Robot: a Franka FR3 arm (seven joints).
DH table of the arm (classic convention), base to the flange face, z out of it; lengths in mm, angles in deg. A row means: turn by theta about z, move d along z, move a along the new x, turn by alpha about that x. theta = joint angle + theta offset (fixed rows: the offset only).
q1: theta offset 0; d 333; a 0; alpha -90
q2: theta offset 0; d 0; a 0; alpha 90
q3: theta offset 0; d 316; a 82.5; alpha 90
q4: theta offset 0; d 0; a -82.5; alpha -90
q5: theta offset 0; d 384; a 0; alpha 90
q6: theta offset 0; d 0; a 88; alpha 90
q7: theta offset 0; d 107; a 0; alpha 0
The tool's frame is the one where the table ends.
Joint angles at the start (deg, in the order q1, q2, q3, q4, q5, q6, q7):
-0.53, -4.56, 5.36, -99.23, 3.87, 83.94, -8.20
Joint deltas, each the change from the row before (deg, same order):
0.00, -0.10, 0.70, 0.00, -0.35, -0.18, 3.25
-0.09, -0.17, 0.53, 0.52, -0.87, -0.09, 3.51
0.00, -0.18, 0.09, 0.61, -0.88, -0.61, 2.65
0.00, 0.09, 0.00, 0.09, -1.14, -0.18, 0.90
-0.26, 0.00, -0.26, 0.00, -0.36, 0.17, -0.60
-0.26, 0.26, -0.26, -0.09, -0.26, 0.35, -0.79
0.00, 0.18, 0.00, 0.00, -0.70, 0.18, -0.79
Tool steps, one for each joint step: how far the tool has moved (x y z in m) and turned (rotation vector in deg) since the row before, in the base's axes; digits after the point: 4 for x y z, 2 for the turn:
-0.0014, 0.0057, 0.0006, -1.04, 0.18, -2.45
-0.0006, 0.0024, 0.0054, -1.52, -0.59, -2.94
-0.0014, -0.0009, 0.0057, -1.35, -0.24, -2.44
0.0004, -0.0023, -0.0003, -1.30, 0.05, -0.82
0.0009, -0.0054, 0.0002, -0.21, -0.19, 0.09
0.0023, -0.0052, -0.0026, -0.07, -0.01, 0.28
0.0013, -0.0014, -0.0014, -0.54, -0.04, 0.82

